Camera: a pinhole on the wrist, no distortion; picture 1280 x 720 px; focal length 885.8 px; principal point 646.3 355.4 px. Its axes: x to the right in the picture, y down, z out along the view. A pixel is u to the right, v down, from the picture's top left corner.
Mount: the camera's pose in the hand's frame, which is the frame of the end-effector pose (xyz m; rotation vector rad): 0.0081 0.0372 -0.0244 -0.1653 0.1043 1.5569
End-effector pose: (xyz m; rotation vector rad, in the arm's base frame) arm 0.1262 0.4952 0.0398 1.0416 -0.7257 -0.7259
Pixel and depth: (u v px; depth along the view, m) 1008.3 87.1 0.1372
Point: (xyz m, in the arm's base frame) 0.0891 0.4464 0.1888
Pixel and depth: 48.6 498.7 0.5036
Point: -0.3911 0.2473 -0.0005
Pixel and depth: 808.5 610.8 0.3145
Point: -0.1197 0.4868 0.2499
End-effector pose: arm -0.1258 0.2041 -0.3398 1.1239 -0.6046 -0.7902
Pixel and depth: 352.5 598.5 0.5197
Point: -0.6214 0.0397 -0.2183
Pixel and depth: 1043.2 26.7 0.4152
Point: -0.2424 -0.0487 0.0573
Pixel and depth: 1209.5 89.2 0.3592
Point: -0.2109 0.0287 0.0654
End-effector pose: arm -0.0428 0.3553 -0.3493 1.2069 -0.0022 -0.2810
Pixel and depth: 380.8 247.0 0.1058
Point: -0.0345 0.2806 -0.2988
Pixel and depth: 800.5 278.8 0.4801
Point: -0.0341 0.0129 -0.0116
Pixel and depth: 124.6 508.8 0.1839
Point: -0.1080 0.1898 -0.3168
